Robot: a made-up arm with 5 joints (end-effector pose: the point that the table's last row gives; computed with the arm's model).
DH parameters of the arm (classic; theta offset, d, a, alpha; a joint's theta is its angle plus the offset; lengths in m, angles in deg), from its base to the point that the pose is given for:
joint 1: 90 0.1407 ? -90
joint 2: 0 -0.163 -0.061 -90
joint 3: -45.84 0 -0.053 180
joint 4: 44.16 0.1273 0.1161 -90
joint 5: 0 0.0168 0.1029 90
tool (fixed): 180 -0.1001 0 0
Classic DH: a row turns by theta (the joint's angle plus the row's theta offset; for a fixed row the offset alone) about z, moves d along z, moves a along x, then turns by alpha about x.
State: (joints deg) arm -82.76 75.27 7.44 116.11 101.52
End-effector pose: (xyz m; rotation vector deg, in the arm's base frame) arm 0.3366 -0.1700 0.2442 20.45 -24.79 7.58
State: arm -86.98 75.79 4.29 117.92 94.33
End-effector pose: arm 0.3090 -0.2010 0.2472 24.12 -17.65 4.99
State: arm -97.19 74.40 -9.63 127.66 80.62
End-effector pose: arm 0.2408 -0.2754 0.2413 45.68 -8.74 3.44
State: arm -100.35 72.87 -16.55 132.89 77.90
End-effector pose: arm 0.2204 -0.2972 0.2297 56.73 -9.71 5.54
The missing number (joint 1, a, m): 0.2917
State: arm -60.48 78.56 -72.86 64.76 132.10
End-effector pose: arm 0.4526 0.0256 0.1689 58.80 -36.55 12.81
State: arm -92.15 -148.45 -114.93 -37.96 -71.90
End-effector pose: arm 0.3991 -0.1571 -0.1563 11.75 -76.42 3.03
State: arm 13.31 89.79 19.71 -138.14 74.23
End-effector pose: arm 0.1509 0.3363 0.2157 70.19 107.70 78.71
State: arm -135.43 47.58 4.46 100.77 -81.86
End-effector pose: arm -0.0098 -0.3320 0.5273 48.06 120.86 -16.73
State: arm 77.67 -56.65 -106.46 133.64 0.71
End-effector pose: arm -0.3020 0.3543 0.3079 -9.07 56.50 -38.58
